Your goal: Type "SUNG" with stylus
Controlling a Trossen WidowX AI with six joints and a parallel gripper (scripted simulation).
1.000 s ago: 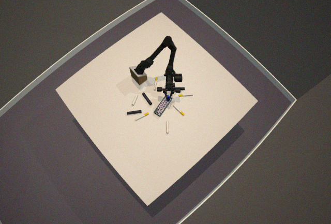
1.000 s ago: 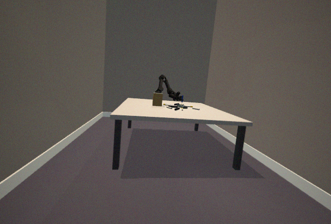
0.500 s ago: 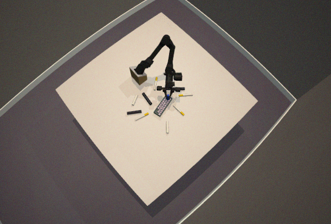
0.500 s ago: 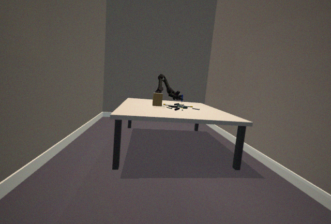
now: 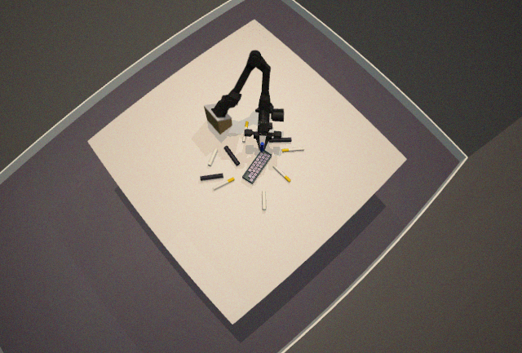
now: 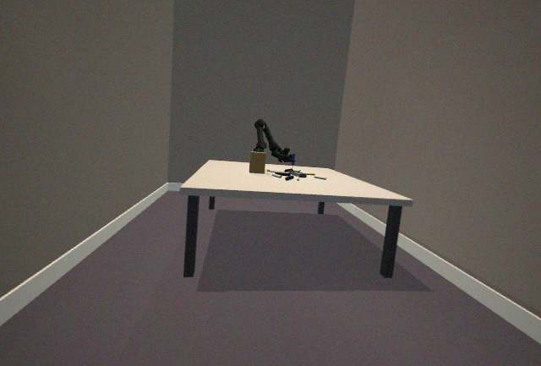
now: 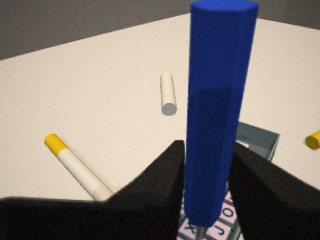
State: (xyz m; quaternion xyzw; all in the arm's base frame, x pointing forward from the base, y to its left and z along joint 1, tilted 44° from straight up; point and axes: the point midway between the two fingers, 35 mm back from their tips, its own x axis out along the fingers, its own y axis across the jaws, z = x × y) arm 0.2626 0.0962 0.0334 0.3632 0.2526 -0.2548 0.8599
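My gripper tip is now 5 cm short of the S key, 6 cm to the left of it and 9 cm above it. The rest, counted from my gripper tip: blue stylus: 1 cm behind, 1 cm to the left, 2 cm below.
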